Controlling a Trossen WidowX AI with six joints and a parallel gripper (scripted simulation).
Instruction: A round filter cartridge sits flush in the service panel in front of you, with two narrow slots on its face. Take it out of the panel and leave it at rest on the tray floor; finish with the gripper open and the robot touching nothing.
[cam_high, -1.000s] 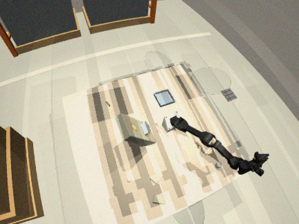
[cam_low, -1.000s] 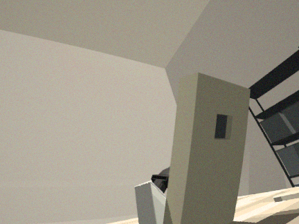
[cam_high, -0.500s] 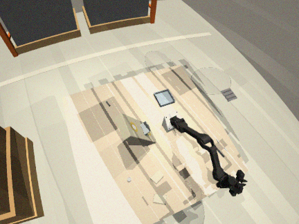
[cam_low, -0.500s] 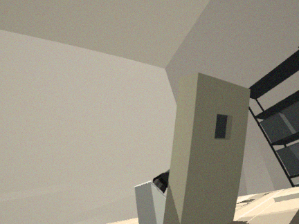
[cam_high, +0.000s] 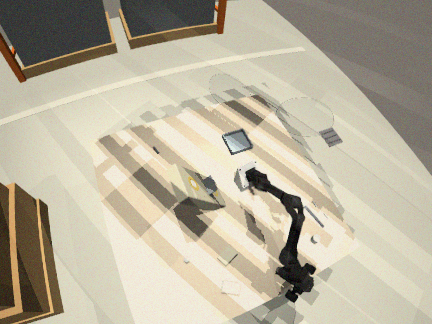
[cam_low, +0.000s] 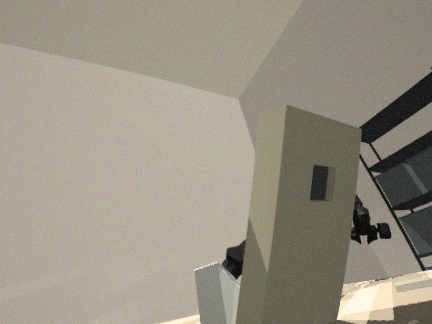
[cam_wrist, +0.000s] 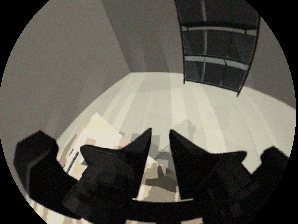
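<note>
Now: the round white filter cartridge 23 cm ahead of my gripper tip, 72 cm to the right of it and 8 cm above it. Also, from my gripper tip: grey-blue tray (23 cm behind, 94 cm to the right, 13 cm below); beige service panel block (18 cm ahead, 72 cm to the right, 1 cm above).
</note>
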